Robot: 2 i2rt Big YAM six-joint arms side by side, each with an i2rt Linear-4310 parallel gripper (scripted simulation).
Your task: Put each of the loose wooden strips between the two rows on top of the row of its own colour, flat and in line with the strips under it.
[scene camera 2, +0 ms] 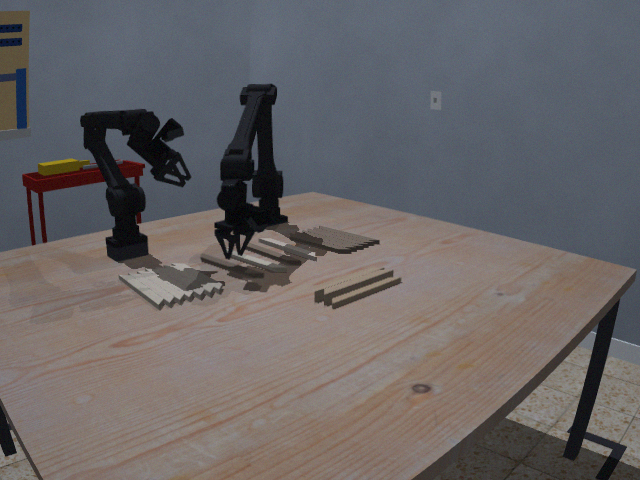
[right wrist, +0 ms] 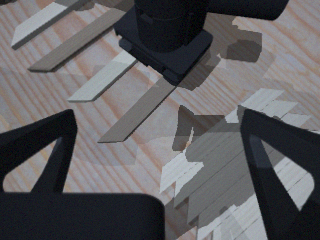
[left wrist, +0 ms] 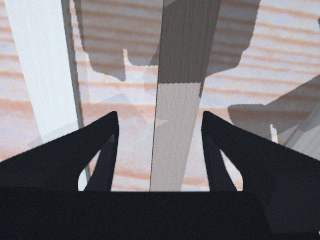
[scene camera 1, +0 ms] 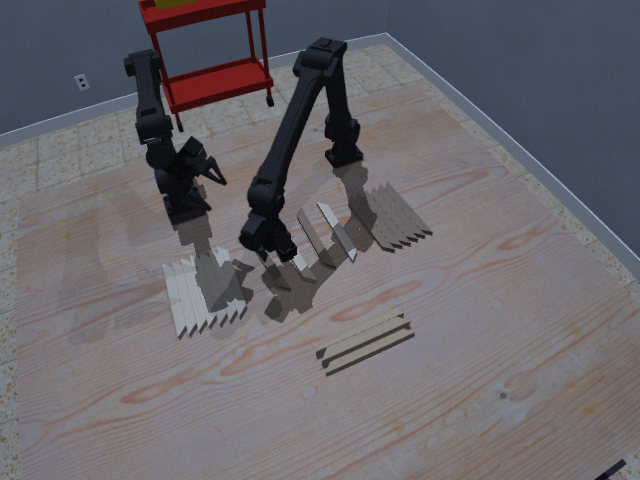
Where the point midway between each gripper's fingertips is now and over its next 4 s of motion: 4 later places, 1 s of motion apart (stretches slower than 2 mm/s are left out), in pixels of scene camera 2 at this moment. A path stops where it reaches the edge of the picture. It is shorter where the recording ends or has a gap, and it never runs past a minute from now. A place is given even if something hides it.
My left gripper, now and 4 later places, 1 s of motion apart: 233,257; 226,266; 257,242; 316,226; 320,233
My right gripper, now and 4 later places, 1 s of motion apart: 187,182; 225,194; 248,254; 250,262; 237,248
